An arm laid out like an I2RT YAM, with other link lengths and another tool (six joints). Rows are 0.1 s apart.
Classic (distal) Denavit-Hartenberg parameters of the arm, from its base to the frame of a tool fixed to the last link. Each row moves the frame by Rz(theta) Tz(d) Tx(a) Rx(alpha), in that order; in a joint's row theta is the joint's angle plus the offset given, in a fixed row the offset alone. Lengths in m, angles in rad.
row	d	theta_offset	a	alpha
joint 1	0.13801	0	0.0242	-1.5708
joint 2	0	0	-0.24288	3.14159
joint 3	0	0.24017	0.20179	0
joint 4	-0.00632	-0.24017	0.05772	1.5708
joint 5	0.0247	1.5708	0	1.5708
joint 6	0.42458	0.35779	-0.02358	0.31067
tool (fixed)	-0.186	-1.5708	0	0
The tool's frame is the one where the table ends.
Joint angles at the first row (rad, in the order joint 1, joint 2, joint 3, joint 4, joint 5, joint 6):
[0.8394 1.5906 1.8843 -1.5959 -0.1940 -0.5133]
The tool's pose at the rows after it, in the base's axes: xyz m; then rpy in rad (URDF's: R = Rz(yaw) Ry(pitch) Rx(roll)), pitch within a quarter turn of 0, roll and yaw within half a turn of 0:
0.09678, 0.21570, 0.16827, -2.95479, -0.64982, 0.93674
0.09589, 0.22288, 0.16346, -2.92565, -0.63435, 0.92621
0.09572, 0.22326, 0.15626, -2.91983, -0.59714, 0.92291
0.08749, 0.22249, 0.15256, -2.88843, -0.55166, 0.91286
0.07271, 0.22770, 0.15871, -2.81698, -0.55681, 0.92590
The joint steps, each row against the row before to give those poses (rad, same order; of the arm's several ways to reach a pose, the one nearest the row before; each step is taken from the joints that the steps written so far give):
[0.0000 0.0278 -0.0104 0.0855 -0.0149 0.0038]
[0.0001 0.0317 0.0001 0.0140 -0.0228 0.0001]
[-0.0001 0.0355 0.0000 -0.0018 -0.0016 0.0003]
[0.0004 0.0278 0.0000 -0.0199 -0.0236 -0.0011]
[0.0016 -0.0034 0.0008 -0.0145 -0.0698 -0.0370]

